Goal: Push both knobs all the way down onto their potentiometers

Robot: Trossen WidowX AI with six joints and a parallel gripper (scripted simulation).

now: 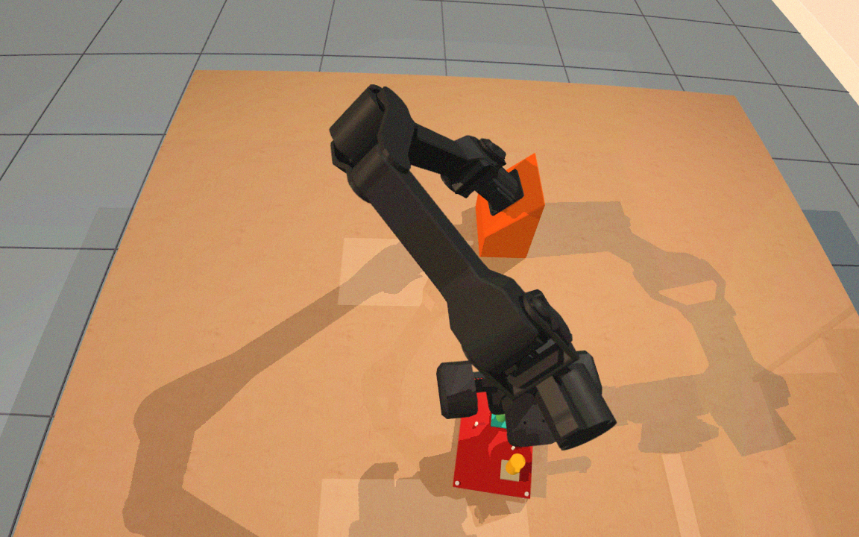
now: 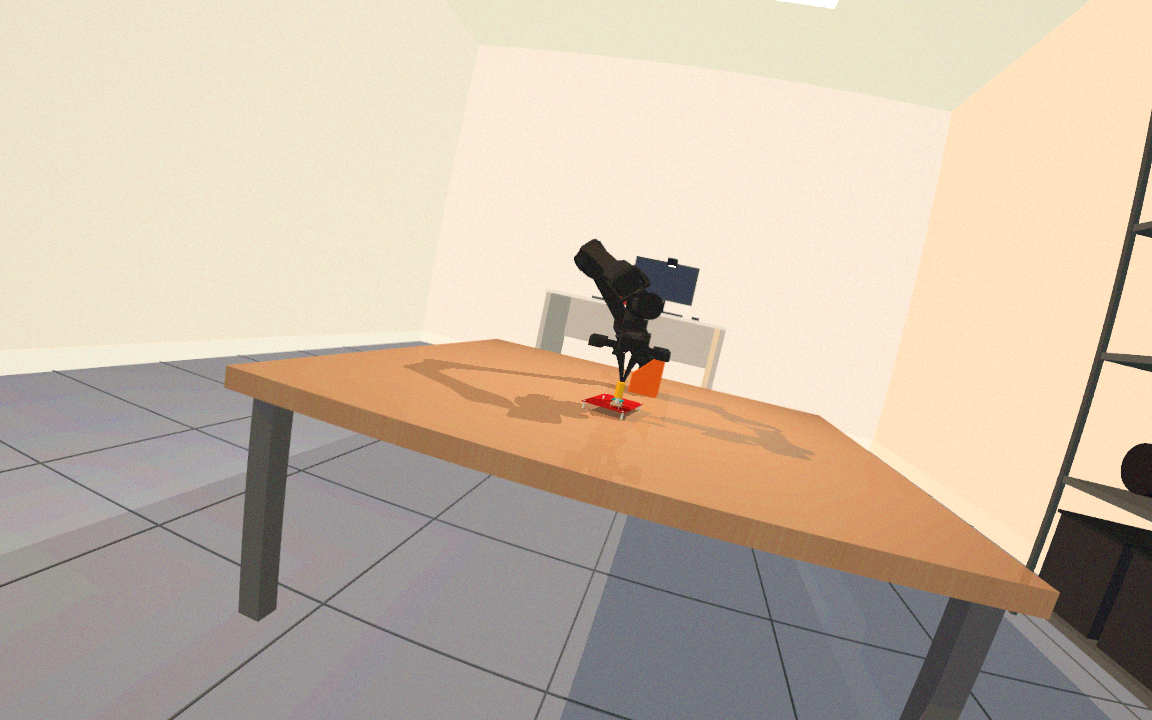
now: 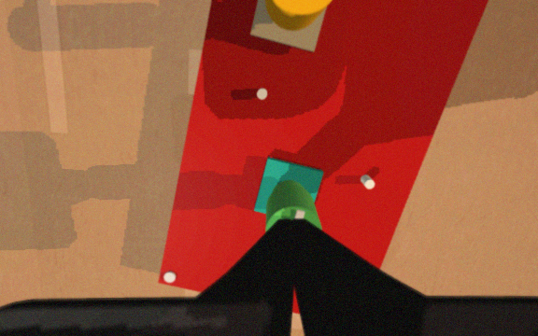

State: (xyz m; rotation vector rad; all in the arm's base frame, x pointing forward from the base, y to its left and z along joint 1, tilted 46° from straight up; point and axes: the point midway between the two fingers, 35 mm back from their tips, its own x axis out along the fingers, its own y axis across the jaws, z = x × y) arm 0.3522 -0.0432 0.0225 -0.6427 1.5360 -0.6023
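Right now my gripper tip is 1 cm above the green knob. The rest, counted from my gripper tip: yellow knob (7 cm ahead).
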